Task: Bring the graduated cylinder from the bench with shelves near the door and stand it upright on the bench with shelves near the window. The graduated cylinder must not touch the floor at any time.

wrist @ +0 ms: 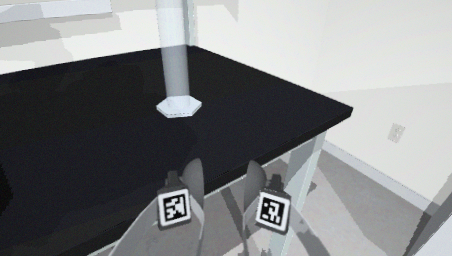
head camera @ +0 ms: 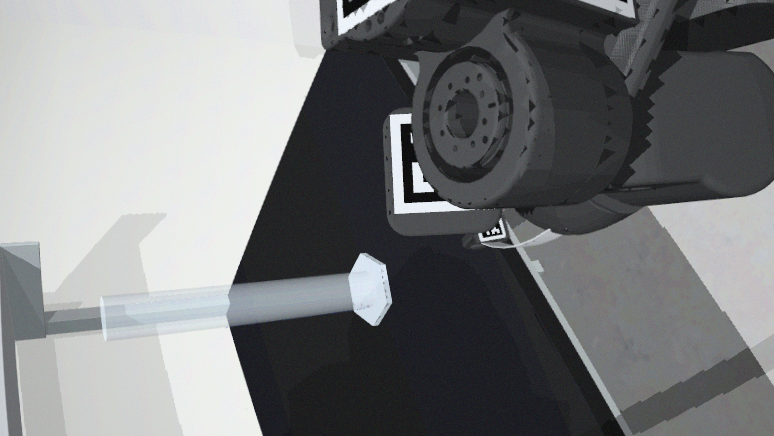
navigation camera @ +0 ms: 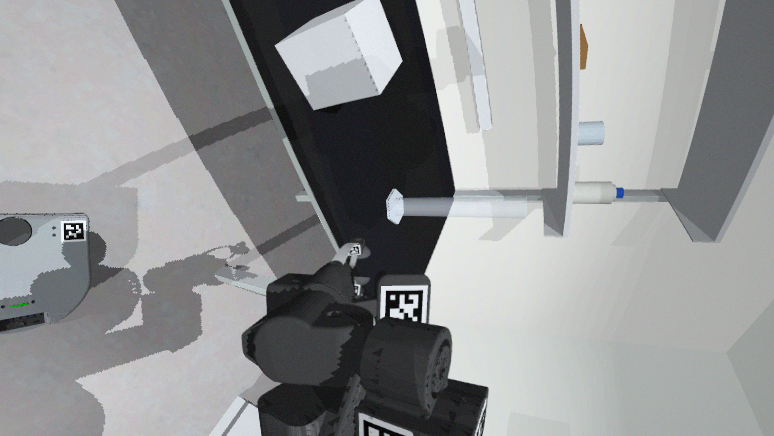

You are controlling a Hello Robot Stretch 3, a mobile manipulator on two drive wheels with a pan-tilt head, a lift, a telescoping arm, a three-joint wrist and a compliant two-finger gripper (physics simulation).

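Places are measured from the robot's base along level axes (x left, y down, z back), in centimetres.
Pixels of known places: gripper, fingertip midpoint: (navigation camera: 359,263); robot's base at its link origin: (navigation camera: 14,229).
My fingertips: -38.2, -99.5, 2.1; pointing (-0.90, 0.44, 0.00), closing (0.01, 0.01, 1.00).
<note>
Ahead of a thing's pixels: the offset from my fingertips to its top centre, as dx, dy, dz. "pt": to the spot under its first point. Level surfaces: height alone.
The graduated cylinder @[-27.9, -24.0, -9.5] (head camera: 303,299) (navigation camera: 460,206) (wrist: 177,75), a clear tube on a pale hexagonal foot, stands upright on the black top of the bench with shelves @[dy +8.1] (head camera: 335,373) (navigation camera: 357,162) (wrist: 90,130), near one end. My gripper (navigation camera: 358,269) (wrist: 224,177) is open, with no object between its fingers. In the wrist view it is at the bench's front edge, with the cylinder's foot beyond the fingertips and slightly left. The two are apart. In the head view the wrist hides most of the gripper.
A white box @[+3.4, -4.9, -33.7] (navigation camera: 335,59) stands farther along the bench. The lower shelf @[dy -35.7] (navigation camera: 564,108) above holds a white bottle with a blue cap @[pt -65.5, -45.4, -15.4] (navigation camera: 593,192), a pale blue container @[pt -53.9, -42.9, -31.8] (navigation camera: 591,133) and an orange object @[pt -42.5, -40.5, -52.3] (navigation camera: 583,48). A bench leg (wrist: 304,165) stands below the right corner.
</note>
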